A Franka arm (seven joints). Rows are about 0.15 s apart.
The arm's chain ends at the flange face. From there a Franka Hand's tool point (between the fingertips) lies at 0.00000 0.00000 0.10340 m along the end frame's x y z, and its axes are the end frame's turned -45 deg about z.
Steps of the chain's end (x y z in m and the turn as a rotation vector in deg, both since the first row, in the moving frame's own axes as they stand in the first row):
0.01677, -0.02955, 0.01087, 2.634, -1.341, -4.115
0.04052, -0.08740, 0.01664, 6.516, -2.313, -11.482
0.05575, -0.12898, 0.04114, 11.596, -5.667, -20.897
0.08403, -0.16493, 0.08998, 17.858, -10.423, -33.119
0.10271, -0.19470, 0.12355, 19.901, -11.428, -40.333
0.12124, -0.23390, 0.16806, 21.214, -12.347, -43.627
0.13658, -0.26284, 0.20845, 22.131, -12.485, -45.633
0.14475, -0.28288, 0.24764, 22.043, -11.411, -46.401
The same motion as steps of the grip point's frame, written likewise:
0.03422, -0.01416, 0.01073, 2.811, 0.914, -4.115
0.09464, -0.04485, 0.01589, 6.243, 2.972, -11.482
0.13400, -0.07450, 0.03856, 12.207, 4.192, -20.897
0.17478, -0.09320, 0.08350, 19.998, 5.257, -33.119
0.20665, -0.10440, 0.11570, 22.153, 5.991, -40.333
0.24576, -0.12129, 0.15916, 23.731, 6.270, -43.627
0.27670, -0.13216, 0.19897, 24.477, 6.821, -45.633
0.29801, -0.13973, 0.23860, 23.656, 7.518, -46.401

